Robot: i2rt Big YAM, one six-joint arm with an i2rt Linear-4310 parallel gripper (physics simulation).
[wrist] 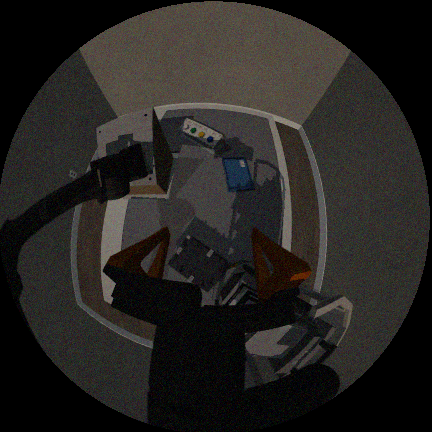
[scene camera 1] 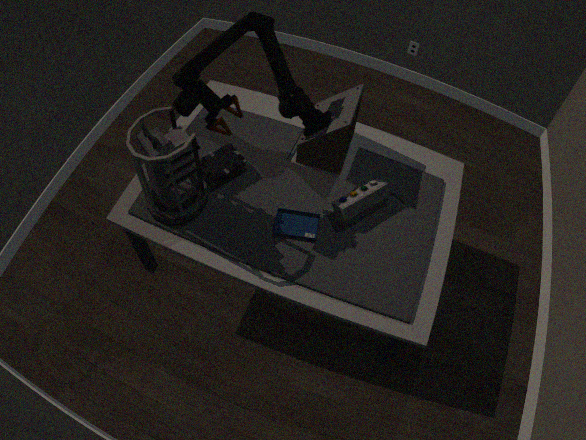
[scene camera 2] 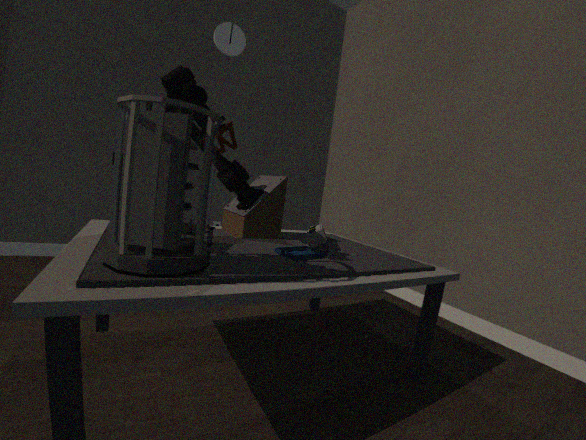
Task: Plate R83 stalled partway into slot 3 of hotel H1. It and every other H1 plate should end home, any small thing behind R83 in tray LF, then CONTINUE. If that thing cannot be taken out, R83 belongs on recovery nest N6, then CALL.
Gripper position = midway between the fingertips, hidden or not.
Observation:
My gripper (scene camera 1: pixel 236 126) is open, with nothing in its grasp. I also see a tall round slotted rack (wrist: pixel 326 317) and a box with coloured buttons (wrist: pixel 208 139).
My gripper shows as well in the wrist view (wrist: pixel 209 231).

